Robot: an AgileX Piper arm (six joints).
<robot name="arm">
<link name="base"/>
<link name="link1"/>
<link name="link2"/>
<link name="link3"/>
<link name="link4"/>
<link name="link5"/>
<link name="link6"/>
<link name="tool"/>
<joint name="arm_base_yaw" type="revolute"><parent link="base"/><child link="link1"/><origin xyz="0.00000 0.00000 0.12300"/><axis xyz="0 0 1"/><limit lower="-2.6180" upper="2.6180"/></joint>
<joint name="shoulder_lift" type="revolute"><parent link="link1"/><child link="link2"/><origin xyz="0.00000 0.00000 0.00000"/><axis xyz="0 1 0"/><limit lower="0.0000" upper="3.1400"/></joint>
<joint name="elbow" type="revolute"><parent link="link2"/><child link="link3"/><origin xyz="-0.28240 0.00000 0.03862"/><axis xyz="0 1 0"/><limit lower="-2.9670" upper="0.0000"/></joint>
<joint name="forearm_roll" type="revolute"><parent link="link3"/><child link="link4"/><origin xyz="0.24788 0.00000 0.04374"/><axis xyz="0.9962 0 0.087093"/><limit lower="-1.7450" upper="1.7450"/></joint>
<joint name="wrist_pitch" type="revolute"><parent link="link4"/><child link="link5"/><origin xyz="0.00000 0.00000 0.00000"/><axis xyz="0 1 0"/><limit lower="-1.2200" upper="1.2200"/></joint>
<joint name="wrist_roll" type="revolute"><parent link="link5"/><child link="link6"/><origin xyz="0.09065 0.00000 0.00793"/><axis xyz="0.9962 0 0.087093"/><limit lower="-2.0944" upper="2.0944"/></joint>
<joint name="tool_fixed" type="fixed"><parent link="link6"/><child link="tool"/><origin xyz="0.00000 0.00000 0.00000" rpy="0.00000 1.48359 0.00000"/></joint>
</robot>
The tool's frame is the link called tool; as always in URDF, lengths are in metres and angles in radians.
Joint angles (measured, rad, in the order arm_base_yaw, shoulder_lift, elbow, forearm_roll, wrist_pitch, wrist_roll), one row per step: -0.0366, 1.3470, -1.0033, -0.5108, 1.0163, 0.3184; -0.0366, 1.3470, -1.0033, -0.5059, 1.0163, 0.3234; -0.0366, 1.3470, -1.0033, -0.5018, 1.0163, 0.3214; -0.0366, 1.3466, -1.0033, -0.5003, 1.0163, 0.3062; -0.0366, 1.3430, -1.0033, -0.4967, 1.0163, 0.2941; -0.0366, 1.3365, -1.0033, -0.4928, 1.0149, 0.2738; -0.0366, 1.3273, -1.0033, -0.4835, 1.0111, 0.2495; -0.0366, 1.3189, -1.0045, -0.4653, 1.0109, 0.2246; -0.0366, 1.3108, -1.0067, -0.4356, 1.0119, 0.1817; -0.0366, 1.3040, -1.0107, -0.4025, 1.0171, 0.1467; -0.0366, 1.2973, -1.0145, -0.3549, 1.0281, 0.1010; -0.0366, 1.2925, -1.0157, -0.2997, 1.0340, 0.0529; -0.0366, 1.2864, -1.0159, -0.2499, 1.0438, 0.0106; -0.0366, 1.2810, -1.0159, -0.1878, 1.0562, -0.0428
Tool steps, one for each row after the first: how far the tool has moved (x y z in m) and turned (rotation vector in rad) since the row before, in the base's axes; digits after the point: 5 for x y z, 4 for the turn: -0.00003, 0.00033, -0.00018, 0.0063, -0.0023, -0.0055; -0.00003, 0.00028, -0.00015, 0.0034, 0.0007, 0.0007; -0.00008, 0.00010, 0.00005, -0.0032, 0.0059, 0.0126; -0.00062, 0.00027, 0.00078, -0.0004, 0.0013, 0.0094; -0.00098, 0.00033, 0.00152, -0.0027, 0.0006, 0.0170; -0.00127, 0.00077, 0.00206, 0.0012, -0.0029, 0.0203; -0.00137, 0.00130, 0.00181, 0.0092, -0.0005, 0.0172; -0.00137, 0.00209, 0.00162, 0.0141, 0.0059, 0.0300; -0.00131, 0.00228, 0.00164, 0.0198, 0.0053, 0.0214; -0.00184, 0.00331, 0.00106, 0.0302, 0.0130, 0.0268; -0.00133, 0.00404, -0.00003, 0.0375, 0.0115, 0.0307; -0.00194, 0.00371, 0.00020, 0.0343, 0.0118, 0.0266; -0.00202, 0.00474, -0.00012, 0.0432, 0.0152, 0.0355
